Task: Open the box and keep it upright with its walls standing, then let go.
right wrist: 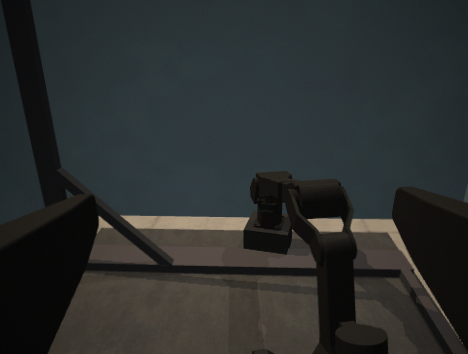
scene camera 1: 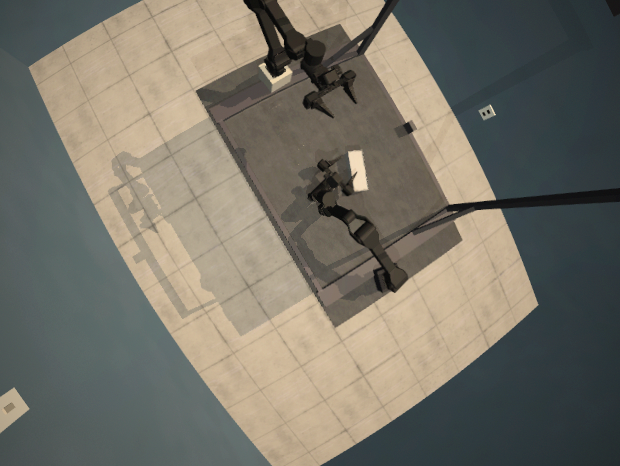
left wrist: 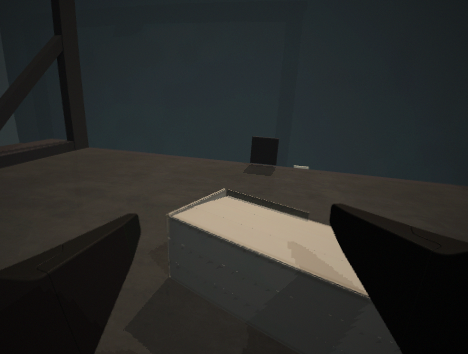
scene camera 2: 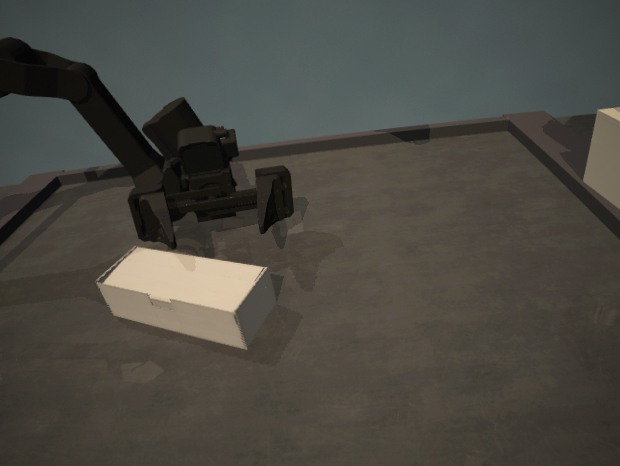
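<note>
A long white box (scene camera 1: 356, 159) (scene camera 2: 185, 278) (left wrist: 250, 225) stands upright on the table with its lid down. A small tab shows at the top of its front wall in scene camera 2. My left gripper (scene camera 1: 349, 165) (scene camera 2: 217, 239) (left wrist: 236, 218) is open and empty, just behind and above the box's rear long side in scene camera 2. One of its fingertips shows close to the rear edge of the lid there; whether they touch is unclear. My right gripper (scene camera 1: 344, 109) is open and empty, above the table and away from the box.
The dark table (scene camera 1: 280, 145) (scene camera 2: 451, 300) has a raised rim (scene camera 2: 325, 145). A small dark block (scene camera 1: 409, 127) (left wrist: 264, 150) stands at one table edge. Frame posts (scene camera 1: 541, 199) (left wrist: 72, 75) rise at the table's corners. The right arm's pale base block (scene camera 1: 274, 80) (scene camera 2: 603, 160) stands beyond the rim.
</note>
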